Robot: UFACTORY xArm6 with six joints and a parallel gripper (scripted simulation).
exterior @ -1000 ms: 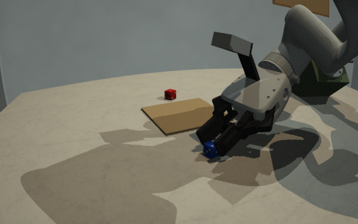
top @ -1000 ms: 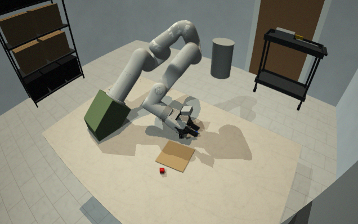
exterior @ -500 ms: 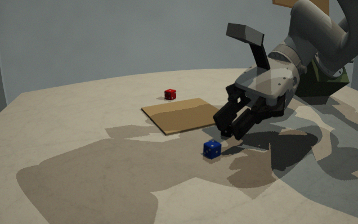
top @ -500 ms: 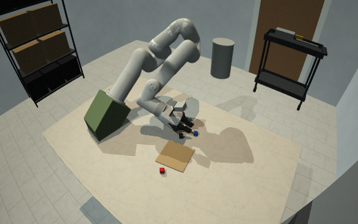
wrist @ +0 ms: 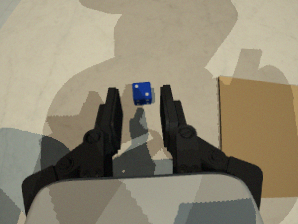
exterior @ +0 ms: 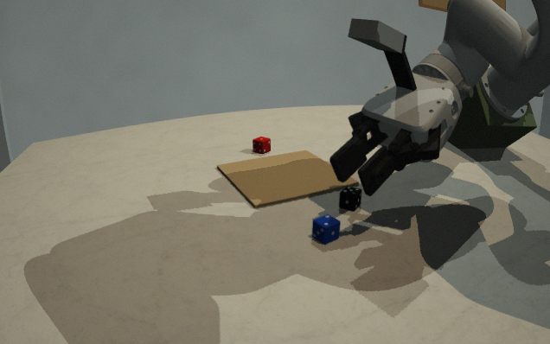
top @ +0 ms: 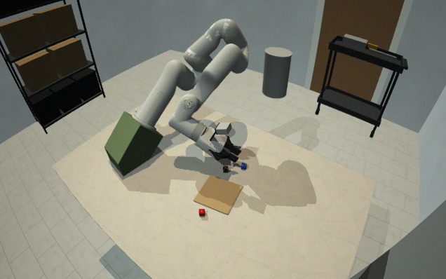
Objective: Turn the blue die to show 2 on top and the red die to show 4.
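My gripper is now 40 mm short of the blue die, 20 mm to the right of it and 60 mm above it. From my hand the other things lie so: tan mat (50 mm ahead, 150 mm to the right, 60 mm below); red die (70 mm ahead, 250 mm to the right, 60 mm below); black die (40 mm to the right, 60 mm below).
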